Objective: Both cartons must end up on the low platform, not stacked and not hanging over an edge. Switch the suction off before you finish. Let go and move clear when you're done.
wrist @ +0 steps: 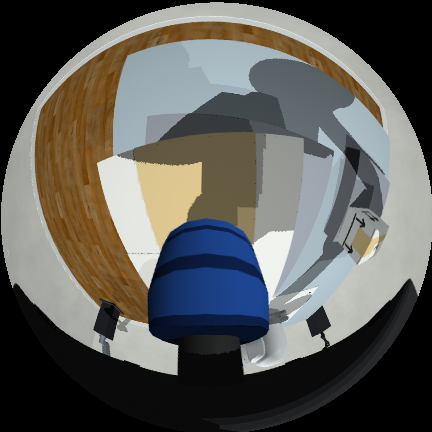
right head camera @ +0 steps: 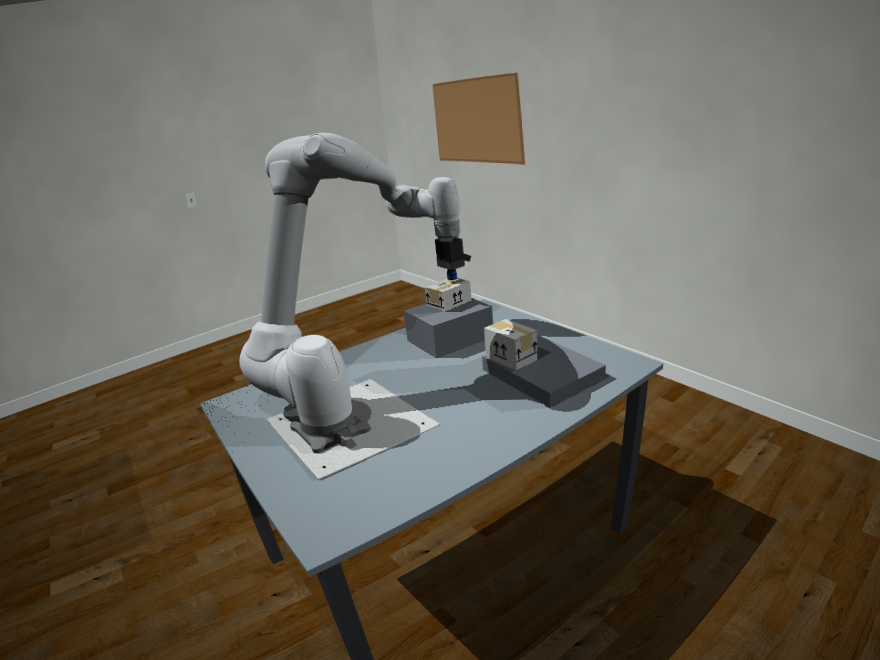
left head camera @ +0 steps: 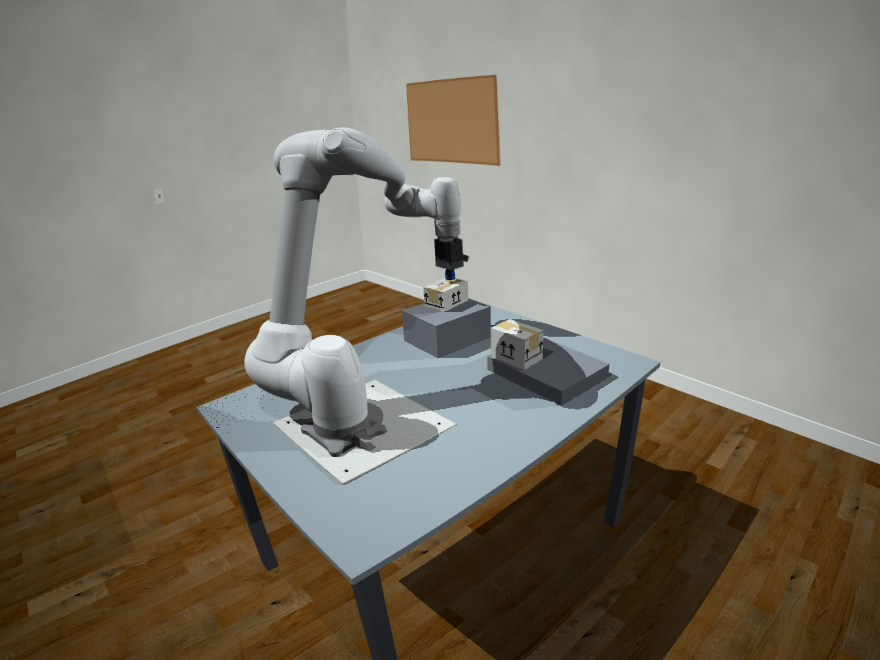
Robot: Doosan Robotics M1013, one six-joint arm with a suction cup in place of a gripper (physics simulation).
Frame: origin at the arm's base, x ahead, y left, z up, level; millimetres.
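Seen in the pictures: hand at its tool point: (wrist: 206,258) (right head camera: 452,278) (left head camera: 450,278); arm's base at its link origin: (right head camera: 329,428) (left head camera: 342,431).
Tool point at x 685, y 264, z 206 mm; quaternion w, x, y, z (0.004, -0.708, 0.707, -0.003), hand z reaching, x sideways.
Pixels of each thing's top centre, then the offset from my tool point to it. Level surfaces: height alone.
- white carton with tan tape, top centre: (wrist: 209,270) (right head camera: 447,284) (left head camera: 445,284) dz -14, dx -24, dy -1 mm
- taller grey block at its top centre: (wrist: 238,239) (right head camera: 447,308) (left head camera: 446,308) dz -90, dx -59, dy -34 mm
- carton at its top centre: (wrist: 375,244) (right head camera: 510,328) (left head camera: 517,328) dz -59, dx -92, dy -388 mm
- low dark platform at its top centre: (right head camera: 543,361) (left head camera: 548,360) (wrist: 371,206) dz -161, dx -38, dy -476 mm
- blue-grey table at its surface level: dz -209 mm
A white carton with tan tape (left head camera: 446,294) (right head camera: 447,294) (wrist: 170,185) sits upright on the taller grey block (left head camera: 419,332) (right head camera: 422,333). My gripper, a blue suction cup (left head camera: 449,277) (right head camera: 452,275) (wrist: 207,235), points straight down at this carton's top, touching it or very close above it. The cup's rim is hidden in the wrist view, and whether suction holds the carton cannot be told. The other carton (left head camera: 516,345) (right head camera: 510,345) (wrist: 363,237) stands upright on the low dark platform (left head camera: 586,358) (right head camera: 582,360), near its left corner and close to the edge.
The blue-grey table (left head camera: 454,483) (right head camera: 426,475) carries both supports. The arm's white base plate (left head camera: 341,472) (right head camera: 323,468) lies at the near left. The low platform stands to the right of the taller block, with a gap between them.
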